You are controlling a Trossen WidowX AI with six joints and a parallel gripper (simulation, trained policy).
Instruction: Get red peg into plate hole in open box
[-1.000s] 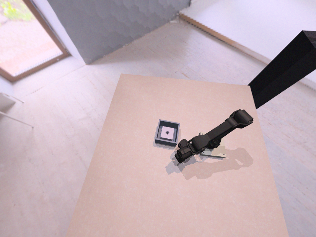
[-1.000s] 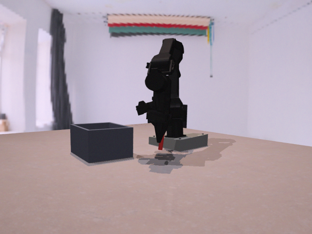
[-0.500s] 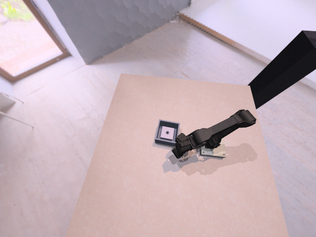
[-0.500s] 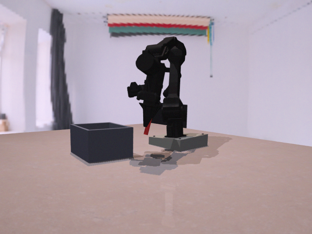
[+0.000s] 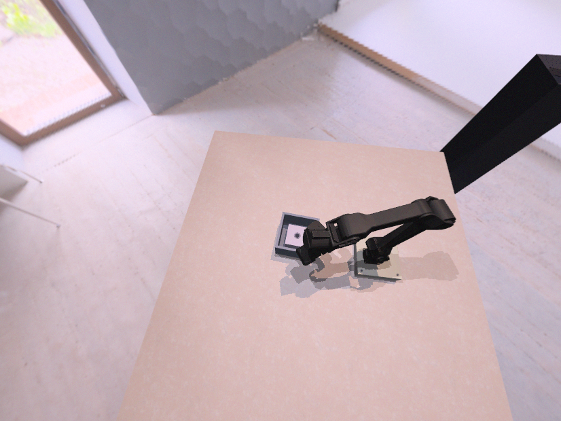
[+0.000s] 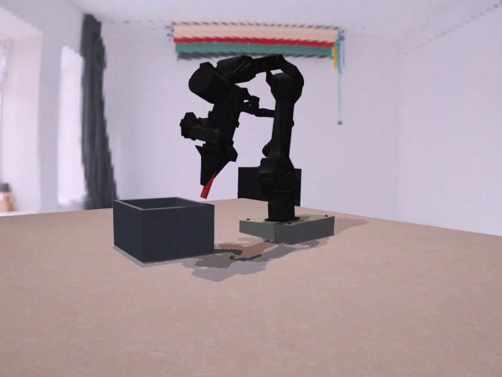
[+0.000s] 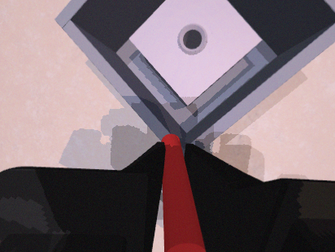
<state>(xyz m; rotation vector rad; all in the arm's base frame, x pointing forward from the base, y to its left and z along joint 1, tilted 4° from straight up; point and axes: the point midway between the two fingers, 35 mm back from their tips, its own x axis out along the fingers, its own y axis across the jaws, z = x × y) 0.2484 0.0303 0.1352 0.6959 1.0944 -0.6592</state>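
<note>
My gripper tip is 90 mm above the pale plate, 70 mm to the left of it and 50 mm short of it. Round my gripper tip: red peg 10 mm to the left, 10 mm behind, 10 mm above; dark box 110 mm below, 70 mm to the right, 50 mm ahead.
</note>
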